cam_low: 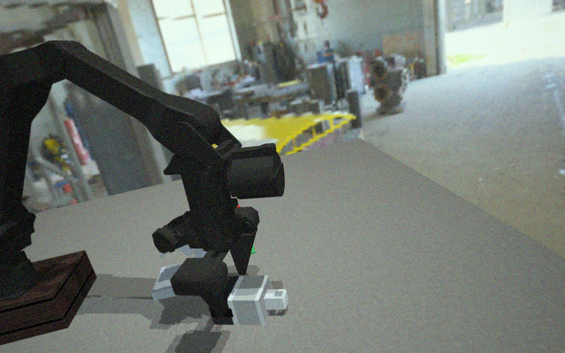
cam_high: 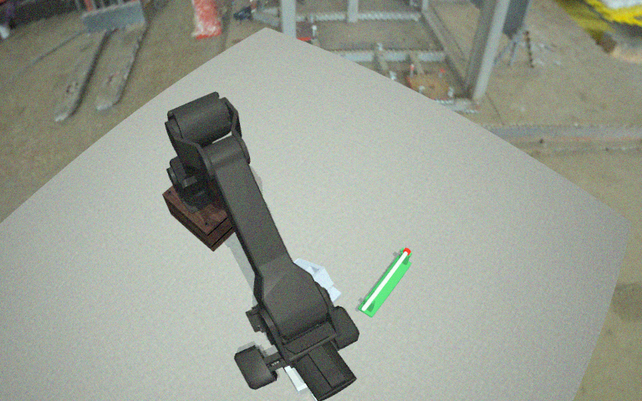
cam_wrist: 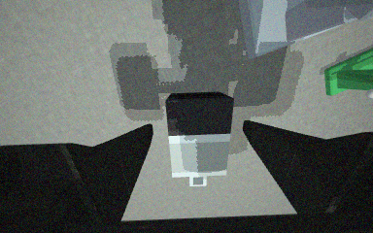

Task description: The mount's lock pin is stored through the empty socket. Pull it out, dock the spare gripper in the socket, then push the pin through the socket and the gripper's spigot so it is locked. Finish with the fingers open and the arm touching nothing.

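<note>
The spare gripper lies 3 cm ahead of my gripper tip and 1 cm below it. The rest, counted from my gripper tip: socket 11 cm to the left, 9 cm behind, 2 cm above; green strip 23 cm to the left, 2 cm behind, 1 cm below.
</note>
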